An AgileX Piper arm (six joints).
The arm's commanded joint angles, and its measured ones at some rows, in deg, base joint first. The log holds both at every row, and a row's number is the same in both.
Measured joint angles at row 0:
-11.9 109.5 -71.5 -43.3 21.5 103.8
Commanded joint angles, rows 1 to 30:
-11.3 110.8 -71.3 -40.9 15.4 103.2
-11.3 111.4 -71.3 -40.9 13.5 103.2
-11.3 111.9 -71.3 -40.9 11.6 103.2
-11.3 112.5 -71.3 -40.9 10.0 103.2
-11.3 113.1 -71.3 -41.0 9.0 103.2
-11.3 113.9 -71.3 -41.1 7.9 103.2
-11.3 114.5 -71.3 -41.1 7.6 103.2
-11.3 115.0 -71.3 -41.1 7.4 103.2
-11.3 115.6 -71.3 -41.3 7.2 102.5
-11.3 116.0 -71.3 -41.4 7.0 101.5
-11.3 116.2 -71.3 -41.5 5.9 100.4
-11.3 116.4 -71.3 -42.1 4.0 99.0
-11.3 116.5 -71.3 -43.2 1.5 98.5
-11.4 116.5 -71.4 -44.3 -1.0 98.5
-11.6 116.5 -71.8 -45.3 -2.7 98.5
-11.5 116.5 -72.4 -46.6 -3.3 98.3
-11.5 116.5 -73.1 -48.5 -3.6 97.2
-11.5 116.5 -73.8 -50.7 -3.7 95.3
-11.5 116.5 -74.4 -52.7 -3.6 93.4
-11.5 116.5 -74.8 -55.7 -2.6 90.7
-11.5 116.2 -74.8 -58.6 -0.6 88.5
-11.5 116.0 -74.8 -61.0 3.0 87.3
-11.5 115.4 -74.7 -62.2 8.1 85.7
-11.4 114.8 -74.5 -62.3 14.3 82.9
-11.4 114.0 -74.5 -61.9 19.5 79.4
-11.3 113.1 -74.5 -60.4 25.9 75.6
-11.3 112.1 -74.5 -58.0 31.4 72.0
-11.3 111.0 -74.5 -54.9 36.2 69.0
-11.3 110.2 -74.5 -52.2 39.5 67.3
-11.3 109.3 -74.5 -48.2 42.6 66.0
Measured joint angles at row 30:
-11.3 113.3 -74.4 -58.1 26.3 75.3
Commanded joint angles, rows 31 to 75:
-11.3 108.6 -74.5 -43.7 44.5 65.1
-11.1 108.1 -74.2 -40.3 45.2 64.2
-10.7 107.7 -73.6 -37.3 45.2 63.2
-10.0 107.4 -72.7 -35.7 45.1 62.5
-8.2 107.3 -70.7 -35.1 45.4 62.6
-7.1 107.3 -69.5 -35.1 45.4 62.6
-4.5 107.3 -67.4 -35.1 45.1 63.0
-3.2 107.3 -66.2 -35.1 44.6 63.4
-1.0 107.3 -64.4 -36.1 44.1 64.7
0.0 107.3 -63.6 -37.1 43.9 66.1
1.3 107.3 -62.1 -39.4 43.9 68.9
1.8 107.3 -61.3 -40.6 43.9 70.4
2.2 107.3 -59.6 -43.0 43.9 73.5
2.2 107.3 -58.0 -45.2 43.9 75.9
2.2 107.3 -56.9 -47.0 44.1 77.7
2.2 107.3 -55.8 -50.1 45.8 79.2
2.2 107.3 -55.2 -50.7 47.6 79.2
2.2 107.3 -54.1 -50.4 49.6 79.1
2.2 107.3 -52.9 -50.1 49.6 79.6
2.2 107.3 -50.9 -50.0 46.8 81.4
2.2 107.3 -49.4 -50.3 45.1 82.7
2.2 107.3 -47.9 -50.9 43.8 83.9
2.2 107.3 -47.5 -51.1 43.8 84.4
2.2 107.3 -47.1 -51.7 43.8 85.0
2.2 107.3 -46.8 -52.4 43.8 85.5
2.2 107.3 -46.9 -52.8 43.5 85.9
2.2 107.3 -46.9 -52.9 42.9 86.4
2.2 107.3 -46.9 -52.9 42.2 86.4
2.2 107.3 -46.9 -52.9 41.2 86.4
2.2 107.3 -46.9 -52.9 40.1 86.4
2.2 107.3 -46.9 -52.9 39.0 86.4
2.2 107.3 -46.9 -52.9 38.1 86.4
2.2 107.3 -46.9 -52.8 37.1 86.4
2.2 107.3 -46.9 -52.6 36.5 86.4
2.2 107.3 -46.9 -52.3 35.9 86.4
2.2 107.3 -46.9 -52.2 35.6 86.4
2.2 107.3 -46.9 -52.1 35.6 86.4
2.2 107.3 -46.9 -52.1 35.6 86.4
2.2 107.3 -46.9 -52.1 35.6 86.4
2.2 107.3 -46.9 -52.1 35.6 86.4
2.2 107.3 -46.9 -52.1 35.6 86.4
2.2 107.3 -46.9 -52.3 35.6 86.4
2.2 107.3 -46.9 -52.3 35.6 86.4
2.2 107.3 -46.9 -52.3 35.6 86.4
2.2 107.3 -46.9 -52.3 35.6 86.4
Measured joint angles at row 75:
2.0 107.6 -47.0 -52.1 35.9 86.3
